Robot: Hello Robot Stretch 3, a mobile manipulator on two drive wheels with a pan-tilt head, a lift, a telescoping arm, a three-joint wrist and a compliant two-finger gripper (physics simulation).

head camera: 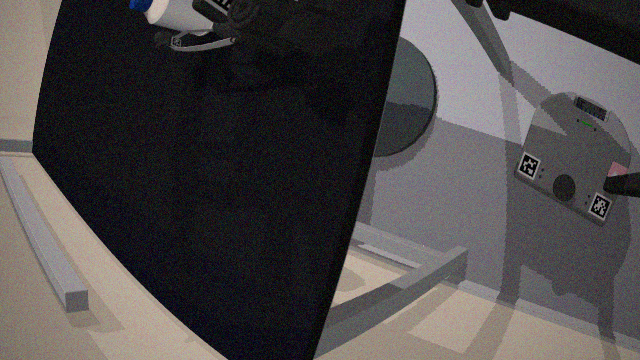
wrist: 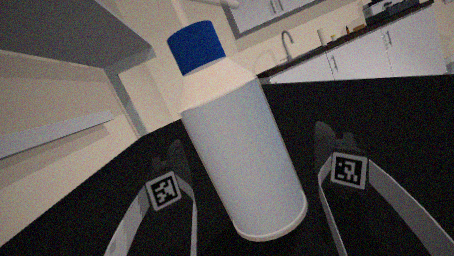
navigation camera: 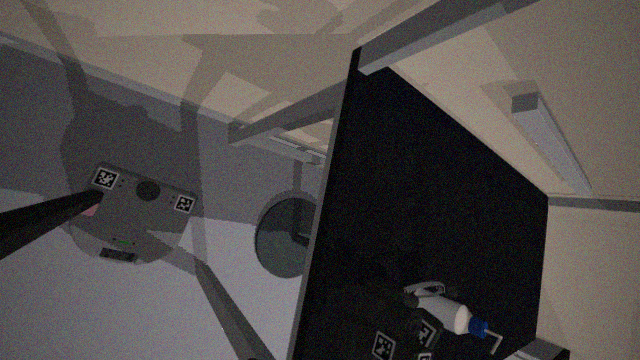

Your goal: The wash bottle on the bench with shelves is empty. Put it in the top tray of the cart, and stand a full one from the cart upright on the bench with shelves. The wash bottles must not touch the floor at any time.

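Pixels of known places: gripper, fingertip midpoint: (head camera: 179, 10) (navigation camera: 440, 311); robot's base, origin of the base link: (head camera: 562, 186) (navigation camera: 147, 189).
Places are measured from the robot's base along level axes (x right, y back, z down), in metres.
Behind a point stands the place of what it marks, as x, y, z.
Note:
A white wash bottle with a blue cap (head camera: 172, 15) {0.543, 0.006, -0.997} (navigation camera: 444, 312) {0.541, 0.013, -0.992} (wrist: 240, 170) stands upright on the black top of the bench with shelves (head camera: 175, 175) (navigation camera: 425, 200) (wrist: 400, 110). In the head view its top is cut off by the frame edge. My gripper (head camera: 184, 25) {0.591, 0.019, -0.962} (navigation camera: 431, 309) {0.591, 0.019, -0.962} (wrist: 248, 149) {0.591, 0.019, -0.962} is open around the bottle. In the wrist view one finger is on each side of it, with a gap on both sides, and the bottle's base shows between them. The cart and the full wash bottles do not show in these views.
A grey shelf (wrist: 75, 35) overhangs the bench at the left in the wrist view. A grey bar (head camera: 45, 240) {0.690, -0.449, -1.088} (navigation camera: 555, 145) {0.717, -0.454, -1.100} runs along the wall. A round dark seat (head camera: 410, 100) (navigation camera: 285, 245) is beside the bench, near my base (head camera: 575, 150) {0.008, 0.105, -0.160} (navigation camera: 150, 215) {0.040, 0.078, -0.160}. A sink counter (wrist: 350, 55) stands beyond.

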